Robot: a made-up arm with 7 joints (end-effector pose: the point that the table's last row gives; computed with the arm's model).
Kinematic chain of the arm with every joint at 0, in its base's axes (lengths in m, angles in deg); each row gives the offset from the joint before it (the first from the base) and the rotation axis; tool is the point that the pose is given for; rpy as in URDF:
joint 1: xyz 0 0 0.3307 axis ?
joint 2: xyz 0 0 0 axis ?
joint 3: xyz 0 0 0.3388 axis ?
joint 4: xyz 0.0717 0 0 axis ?
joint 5: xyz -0.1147 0 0.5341 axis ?
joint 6: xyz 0 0 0 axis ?
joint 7: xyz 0.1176 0 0 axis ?
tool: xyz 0 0 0 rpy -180 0 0
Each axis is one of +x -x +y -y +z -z.
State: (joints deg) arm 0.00 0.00 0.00 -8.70 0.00 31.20 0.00
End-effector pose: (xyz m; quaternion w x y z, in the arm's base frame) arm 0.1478 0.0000 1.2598 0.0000 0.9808 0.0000 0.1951
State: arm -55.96 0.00 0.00 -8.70 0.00 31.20 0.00
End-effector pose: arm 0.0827 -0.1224 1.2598 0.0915 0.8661 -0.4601 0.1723
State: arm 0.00 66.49 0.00 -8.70 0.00 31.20 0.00
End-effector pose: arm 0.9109 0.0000 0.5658 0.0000 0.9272 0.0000 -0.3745
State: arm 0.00 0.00 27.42 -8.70 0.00 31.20 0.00
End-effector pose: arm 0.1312 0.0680 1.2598 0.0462 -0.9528 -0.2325 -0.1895
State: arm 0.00 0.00 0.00 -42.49 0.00 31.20 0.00
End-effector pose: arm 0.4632 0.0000 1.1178 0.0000 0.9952 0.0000 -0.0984
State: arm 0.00 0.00 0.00 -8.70 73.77 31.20 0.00
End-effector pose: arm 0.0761 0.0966 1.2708 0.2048 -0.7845 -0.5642 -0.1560
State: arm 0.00 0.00 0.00 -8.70 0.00 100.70 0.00
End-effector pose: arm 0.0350 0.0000 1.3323 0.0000 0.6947 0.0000 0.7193
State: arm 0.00 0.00 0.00 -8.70 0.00 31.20 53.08
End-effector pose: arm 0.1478 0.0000 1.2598 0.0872 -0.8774 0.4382 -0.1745
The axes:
joint 1: +z
joint 2: +y
joint 3: +z
joint 4: -y
joint 5: +z
joint 6: -y
joint 7: -z

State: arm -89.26 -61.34 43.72 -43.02 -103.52 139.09 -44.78
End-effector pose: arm 0.3446 0.6331 0.9521 0.9682 -0.0913 -0.1142 -0.2031
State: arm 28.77 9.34 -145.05 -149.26 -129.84 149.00 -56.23
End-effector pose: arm -0.1334 -0.4193 0.2345 0.0260 0.7192 0.4434 -0.5343
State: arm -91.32 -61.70 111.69 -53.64 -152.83 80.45 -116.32
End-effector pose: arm 0.5023 0.8066 0.5635 0.7721 0.0395 -0.2524 -0.5818
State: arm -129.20 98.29 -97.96 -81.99 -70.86 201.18 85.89
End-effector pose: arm -0.7691 -0.0781 0.2226 0.3498 0.3806 -0.6914 -0.5047
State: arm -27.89 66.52 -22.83 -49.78 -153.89 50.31 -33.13
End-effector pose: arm 0.7572 -0.6244 0.3292 0.7489 0.0079 -0.1484 -0.6459
